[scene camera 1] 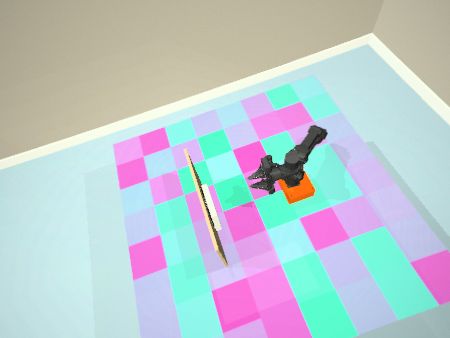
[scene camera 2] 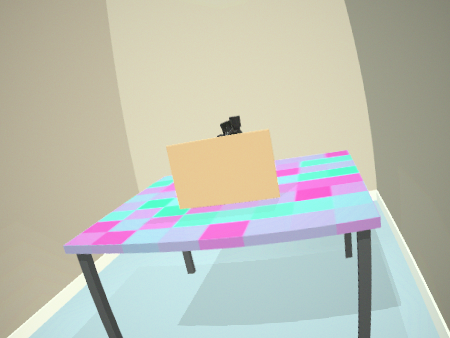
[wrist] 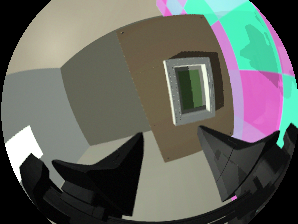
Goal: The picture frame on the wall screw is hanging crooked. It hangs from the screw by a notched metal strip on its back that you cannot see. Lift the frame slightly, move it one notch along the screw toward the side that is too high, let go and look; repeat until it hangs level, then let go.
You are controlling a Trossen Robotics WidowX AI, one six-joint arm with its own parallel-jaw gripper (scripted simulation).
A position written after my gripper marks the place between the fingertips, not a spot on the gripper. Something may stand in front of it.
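Note:
A picture frame (wrist: pixel 190 81) is visible; scene camera 2 does not show the picture frame, hidden by the tan wall panel. The tan wall panel (scene camera 2: pixel 237 168) is visible in that camera, the panel (scene camera 1: pixel 214 234) is visible too, and so is the panel (wrist: pixel 146 45). My gripper (scene camera 1: pixel 248 182) is visible, and the wrist view has my gripper (wrist: pixel 171 133) too.

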